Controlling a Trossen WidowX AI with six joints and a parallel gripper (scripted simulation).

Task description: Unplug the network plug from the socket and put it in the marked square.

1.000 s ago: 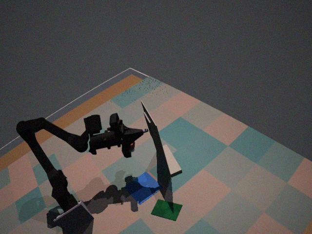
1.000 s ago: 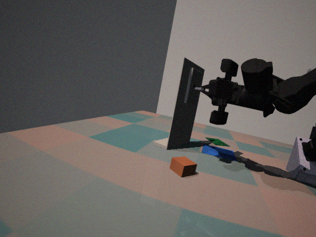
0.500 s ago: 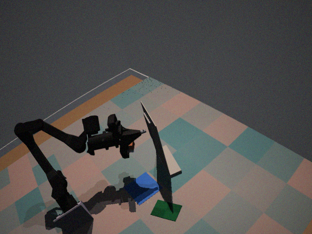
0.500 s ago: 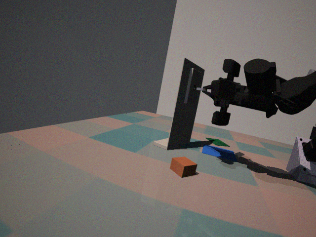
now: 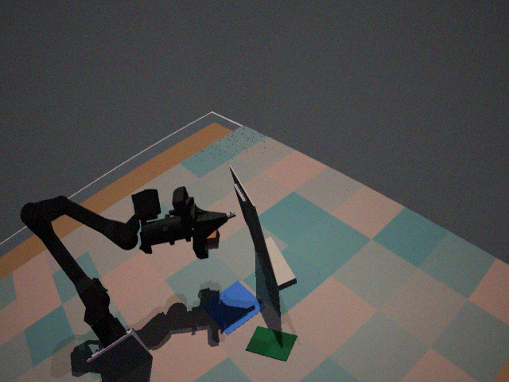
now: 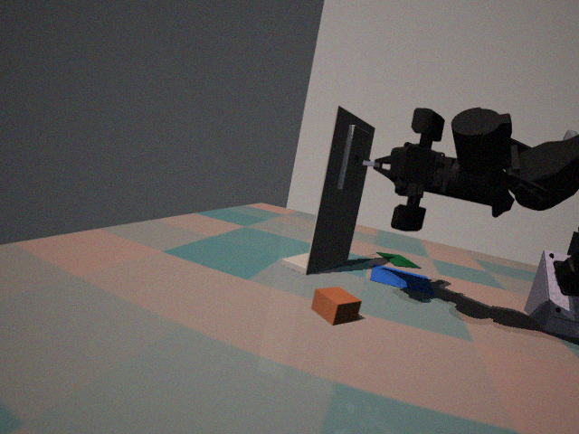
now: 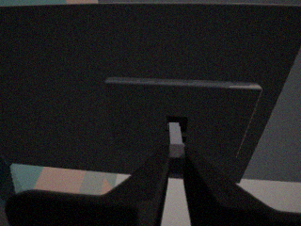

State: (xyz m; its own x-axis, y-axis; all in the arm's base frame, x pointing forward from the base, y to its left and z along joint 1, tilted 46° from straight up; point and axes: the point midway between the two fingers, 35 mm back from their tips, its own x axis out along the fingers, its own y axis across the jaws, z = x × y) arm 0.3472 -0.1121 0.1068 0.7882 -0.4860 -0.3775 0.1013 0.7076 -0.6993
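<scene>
The blue marked square lies 200 mm below my gripper tip, 100 mm behind it and 60 mm to the right of it. The rest, counted from my gripper tip: grey network plug 10 mm ahead; orange block 190 mm below, 180 mm to the left, 20 mm ahead; upright panel 80 mm below, 50 mm ahead, 30 mm to the right.
</scene>
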